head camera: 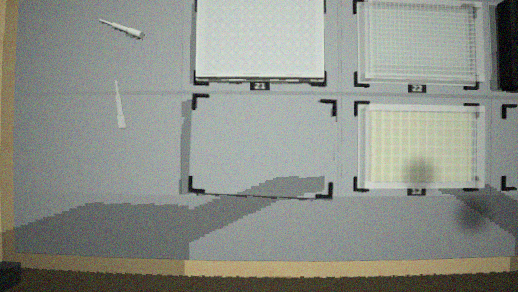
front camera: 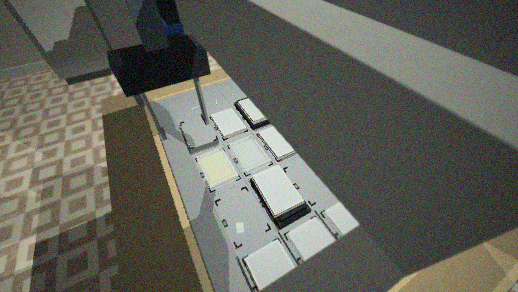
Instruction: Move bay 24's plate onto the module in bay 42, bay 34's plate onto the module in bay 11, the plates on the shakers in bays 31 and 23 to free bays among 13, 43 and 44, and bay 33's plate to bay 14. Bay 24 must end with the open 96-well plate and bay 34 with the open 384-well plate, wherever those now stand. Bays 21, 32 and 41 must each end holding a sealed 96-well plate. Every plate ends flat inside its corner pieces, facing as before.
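Places are measured from the robot's base along level axes (x ahead, y left, z up), in metres.
Pixels of known places: gripper, between the fingertips: (front camera: 185, 127); robot's base, origin of its link: (head camera: 196, 187) (front camera: 181, 127).
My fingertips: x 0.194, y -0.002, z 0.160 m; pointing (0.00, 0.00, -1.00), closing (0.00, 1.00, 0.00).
For each thing: its top centre in the pictures, then the offset to it from my fingertips. "spot": a spot on its surface instead.
- raised bay 11 module, a spot on its surface: (head camera: 260, 145) (front camera: 198, 130) spot: dx -0.129, dy +0.045, dz -0.141 m
- yellow-filled plate, centre of its top: (head camera: 426, 146) (front camera: 216, 165) dx +0.034, dy +0.045, dz -0.145 m
- sealed-looking plate, centre of its top: (head camera: 260, 34) (front camera: 227, 121) dx -0.130, dy +0.152, dz -0.145 m
- clear fine-grid plate, centre of its top: (head camera: 425, 38) (front camera: 249, 151) dx +0.034, dy +0.152, dz -0.145 m
- bay 31, a spot on its surface: (front camera: 251, 110) spot: dx -0.116, dy +0.240, dz -0.123 m
- bay 23, a spot on its surface: (front camera: 279, 190) spot: dx +0.203, dy +0.152, dz -0.123 m
- bay 32, a spot on its surface: (front camera: 276, 142) spot: dx +0.042, dy +0.246, dz -0.145 m
- bay 34, a spot on its surface: (front camera: 341, 218) spot: dx +0.334, dy +0.242, dz -0.131 m
- bay 24, a spot on its surface: (front camera: 310, 237) spot: dx +0.333, dy +0.151, dz -0.131 m
- bay 14, a spot on its surface: (front camera: 270, 264) spot: dx +0.337, dy +0.046, dz -0.131 m
- white slip, centre of its top: (front camera: 240, 227) dx +0.226, dy +0.027, dz -0.159 m
My gripper (front camera: 185, 130) hangs over the far left of the deck, near bay 11; its two jaws are apart with no plate between them. It does not show in the head view. The raised bay 11 module (front camera: 200, 135) (head camera: 260, 145) is bare. A yellow-filled plate (front camera: 217, 169) (head camera: 420, 145) sits in bay 12, a sealed-looking plate (front camera: 229, 122) (head camera: 260, 40) in bay 21, and a clear fine-grid plate (front camera: 250, 152) (head camera: 417, 42) in bay 22. White plates sit on the shakers of bay 31 (front camera: 251, 110) and bay 23 (front camera: 279, 190). Row four is hidden.
White plates stand in bay 32 (front camera: 276, 142), bay 34 (front camera: 341, 218), bay 24 (front camera: 310, 237) and bay 14 (front camera: 270, 264). A white slip (front camera: 240, 227) lies in bay 13. Two loose pipette tips (head camera: 122, 29) (head camera: 120, 107) lie left of bays 21 and 11. Dark grey structure covers the front view's right.
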